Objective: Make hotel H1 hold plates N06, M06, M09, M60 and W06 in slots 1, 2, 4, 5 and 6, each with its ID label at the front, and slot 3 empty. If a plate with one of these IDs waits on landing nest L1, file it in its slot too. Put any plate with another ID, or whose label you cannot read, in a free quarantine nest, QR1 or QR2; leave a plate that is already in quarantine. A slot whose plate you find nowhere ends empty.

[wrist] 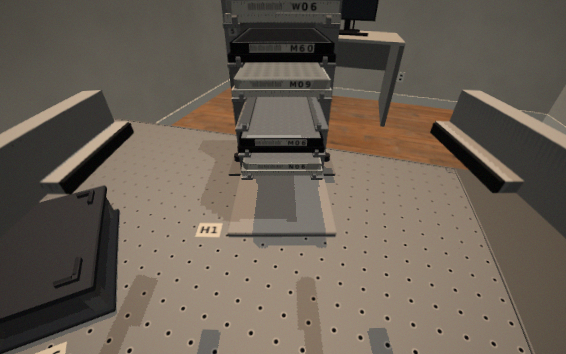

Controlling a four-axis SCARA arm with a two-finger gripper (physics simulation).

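Hotel H1 [231, 39] stands ahead, its top cut off by the view. From the top, the plates with front labels are W06 [280, 7], M60 [282, 48], M09 [282, 80], M06 [280, 142] and N06 [280, 165]. A slot with bare side rails lies between M09 and M06, and M06's grey top shows through it. A slot number 5 is readable beside M60. My gripper [282, 108] is open and empty, its fingers wide apart on both sides in front of the hotel. The labels L1, QR1 and QR2 do not show.
A dark raised block [60, 245] with corner brackets stands at the left, near the left finger, with no plate on its visible part. A label [209, 230] reading H1 lies beside the hotel's base plate [240, 222]. A desk [372, 37] with a monitor stands behind.
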